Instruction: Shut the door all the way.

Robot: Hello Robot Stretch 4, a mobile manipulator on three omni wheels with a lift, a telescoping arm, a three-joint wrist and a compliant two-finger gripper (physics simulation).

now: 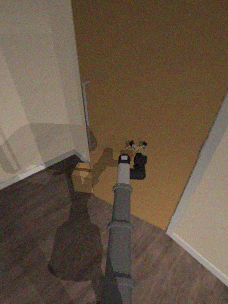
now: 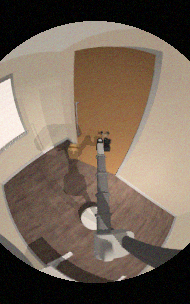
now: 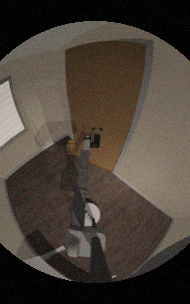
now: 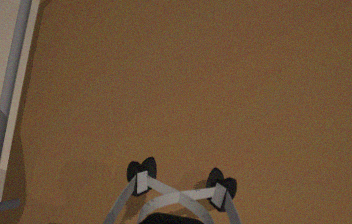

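Pixels of known places: gripper, fingertip midpoint: (image 1: 137,141) (image 2: 104,131) (image 3: 97,127) (image 4: 181,175); robot's base at its link origin: (image 2: 93,217) (image 3: 87,213).
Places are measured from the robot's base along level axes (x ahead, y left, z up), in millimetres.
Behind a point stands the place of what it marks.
Observation:
The orange-brown door (image 1: 150,75) @[x 1015, y -116, z 1355 mm] (image 2: 115,85) @[x 1004, y -141, z 1529 mm] (image 3: 105,85) @[x 1000, y -149, z 1472 mm] (image 4: 200,90) @[x 1024, y -96, z 1054 mm] fills most of the doorway, with its right side along the grey frame (image 1: 196,167) @[x 842, y -457, z 868 mm] (image 2: 152,90) @[x 833, y -467, z 1590 mm]. Its left edge lies close to or behind the end of the left wall; whether it is flush there I cannot tell. The grey bar handle (image 1: 86,110) @[x 1126, y 290, z 1096 mm] (image 2: 77,117) @[x 1192, y 288, z 1035 mm] stands at that left side. My gripper (image 1: 137,144) @[x 983, y -87, z 945 mm] (image 2: 103,133) @[x 983, y -87, z 945 mm] (image 3: 97,129) @[x 983, y -87, z 945 mm] (image 4: 181,175) @[x 983, y -87, z 945 mm] is open and empty, in front of the door's face, right of the handle. Whether its fingertips touch the door is unclear.
The left wall (image 1: 40,75) @[x 1850, y 968, z 1178 mm] meets the doorway beside the handle. The right wall (image 1: 212,215) @[x 711, y -621, z 558 mm] and its white baseboard flank the other side. A small orange-brown patch (image 1: 84,176) @[x 1269, y 439, z 249 mm] (image 2: 73,148) @[x 1318, y 456, z 258 mm] shows below the left wall's end. Dark wood floor (image 1: 155,265) @[x 563, y -318, z -28 mm] lies in front.

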